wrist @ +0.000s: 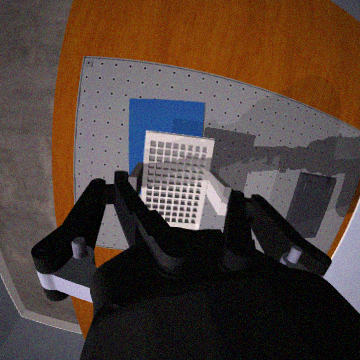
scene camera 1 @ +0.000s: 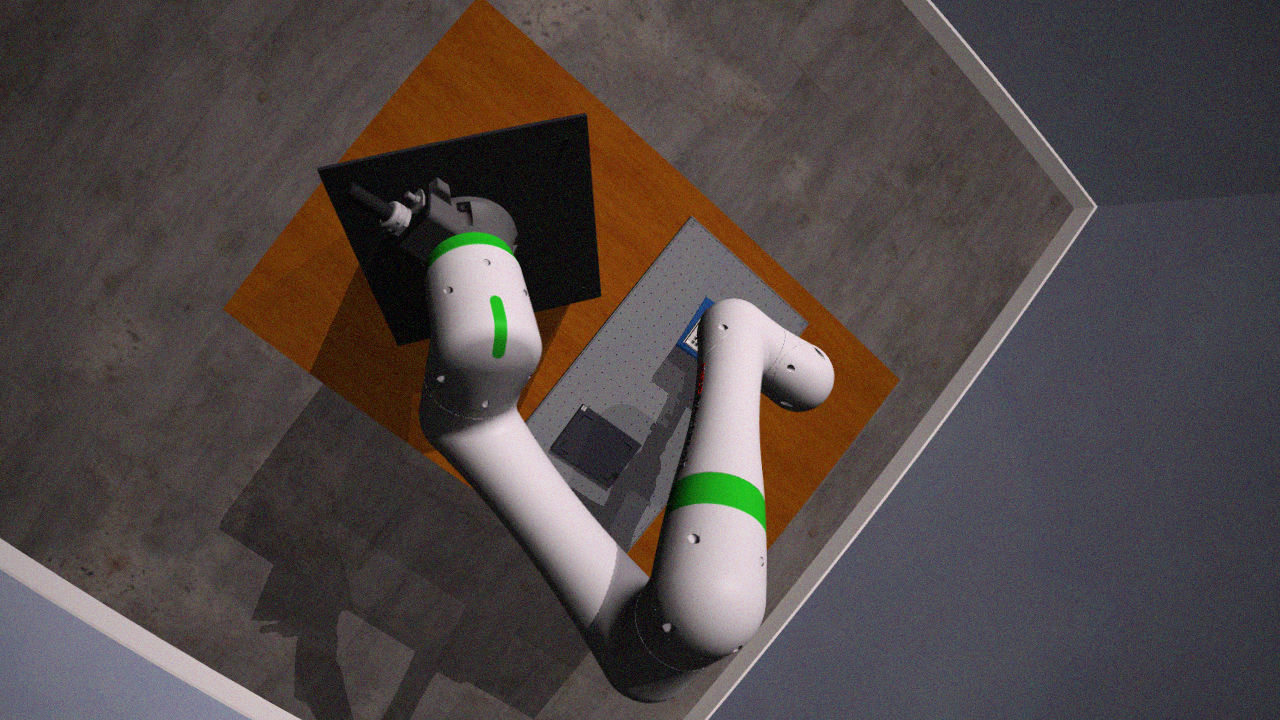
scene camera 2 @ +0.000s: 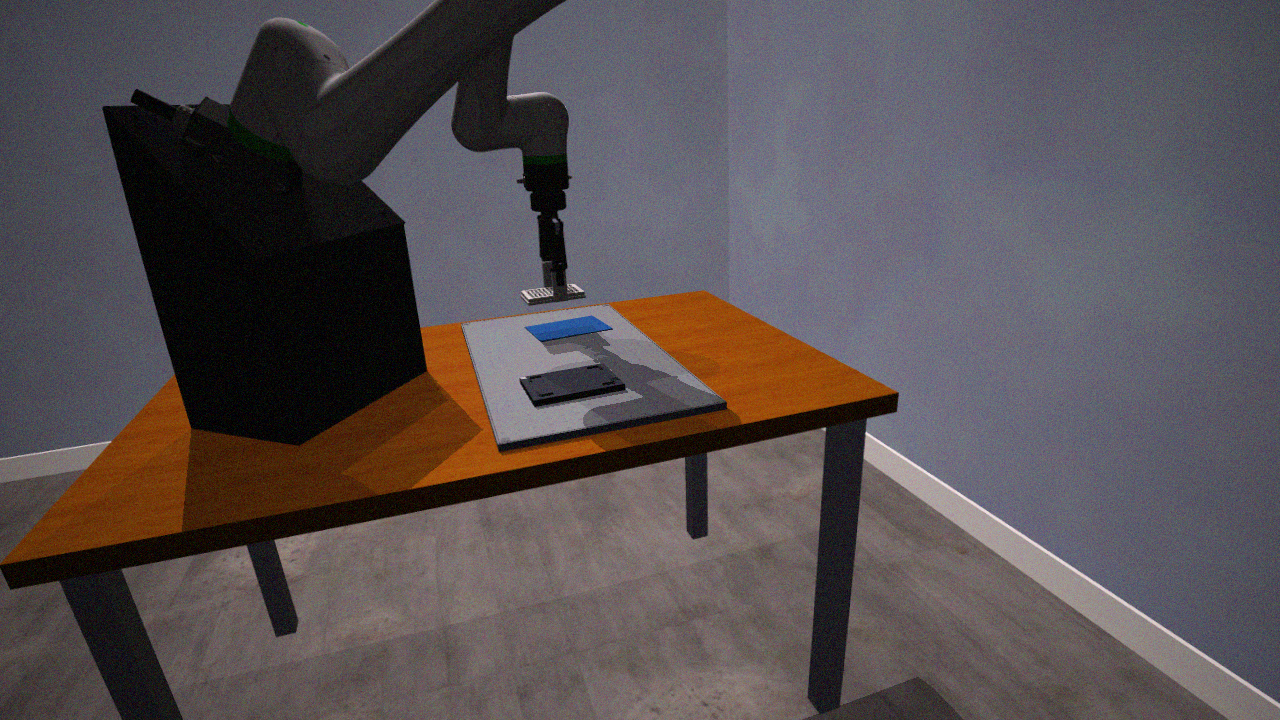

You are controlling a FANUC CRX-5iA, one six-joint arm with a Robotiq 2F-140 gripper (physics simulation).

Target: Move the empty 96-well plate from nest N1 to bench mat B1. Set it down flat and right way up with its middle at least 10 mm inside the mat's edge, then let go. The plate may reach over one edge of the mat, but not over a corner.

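Seen in the pictures: gripper, fingertip midpoint: (wrist: 174,176) (scene camera 2: 555,296); arm's base, link origin: (scene camera 1: 464,239) (scene camera 2: 255,165).
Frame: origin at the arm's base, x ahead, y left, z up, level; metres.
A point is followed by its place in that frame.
Note:
The white 96-well plate (scene camera 1: 692,338) {x 0.470, y 0.079, z -0.315 m} (scene camera 2: 537,295) {x 0.487, y 0.086, z -0.316 m} (wrist: 176,200) {x 0.501, y 0.097, z -0.326 m} is between the fingers of my gripper (scene camera 2: 554,286) {x 0.534, y 0.100, z -0.328 m} (wrist: 174,176) {x 0.534, y 0.100, z -0.328 m}, which is shut on its sides. The plate looks level, wells up, and hangs above the board, apart from it. The blue bench mat B1 (scene camera 1: 706,307) {x 0.466, y 0.147, z -0.327 m} (scene camera 2: 571,328) {x 0.565, y 0.105, z -0.410 m} (wrist: 166,112) {x 0.623, y 0.114, z -0.410 m} lies below; in the wrist view the plate covers part of it. In scene camera 1 the arm hides the gripper and most of the plate and mat. The dark nest N1 (scene camera 1: 595,445) {x 0.438, y -0.226, z -0.400 m} (scene camera 2: 572,384) {x 0.439, y -0.247, z -0.400 m} (wrist: 311,205) {x 0.452, y -0.228, z -0.400 m} holds no plate.
The grey perforated board (scene camera 1: 640,326) {x 0.386, y 0.046, z -0.412 m} (scene camera 2: 497,394) {x 0.317, y -0.193, z -0.411 m} (wrist: 102,150) {x 0.556, y 0.227, z -0.412 m} carries mat and nest on the orange-brown table (scene camera 1: 832,429) {x 0.934, y 0.088, z -0.425 m} (scene camera 2: 760,358) {x 0.830, y -0.259, z -0.425 m} (wrist: 225,30) {x 0.789, y 0.014, z -0.425 m}. The black pedestal (scene camera 1: 554,179) {x 0.061, y 0.135, z 0.046 m} (scene camera 2: 304,349) {x 0.026, y -0.163, z -0.280 m} under the arm's base stands beside the board. Arm shadows fall between mat and nest.

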